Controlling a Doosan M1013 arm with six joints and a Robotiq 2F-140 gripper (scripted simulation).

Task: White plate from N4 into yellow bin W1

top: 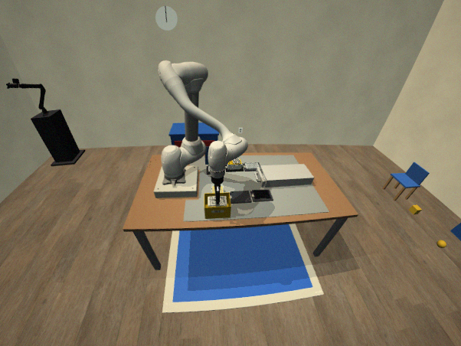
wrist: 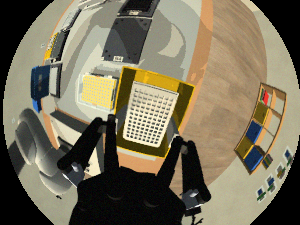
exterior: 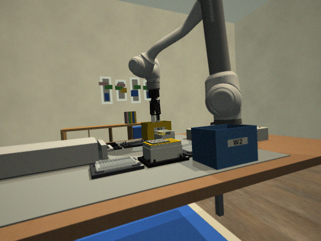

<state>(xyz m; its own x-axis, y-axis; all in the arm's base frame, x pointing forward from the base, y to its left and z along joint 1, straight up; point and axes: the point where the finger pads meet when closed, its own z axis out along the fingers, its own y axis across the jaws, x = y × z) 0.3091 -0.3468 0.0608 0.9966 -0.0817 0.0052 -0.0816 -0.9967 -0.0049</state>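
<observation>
The yellow bin W1 is 9 cm below my hand. The rest, counted from my hand: yellow-topped tip box: 49 cm to the left, 21 cm ahead, 7 cm below; then long grey box: 59 cm ahead, 28 cm to the left, 9 cm below; then blue bin W2: 64 cm to the left, 9 cm below, 5 cm ahead.
</observation>
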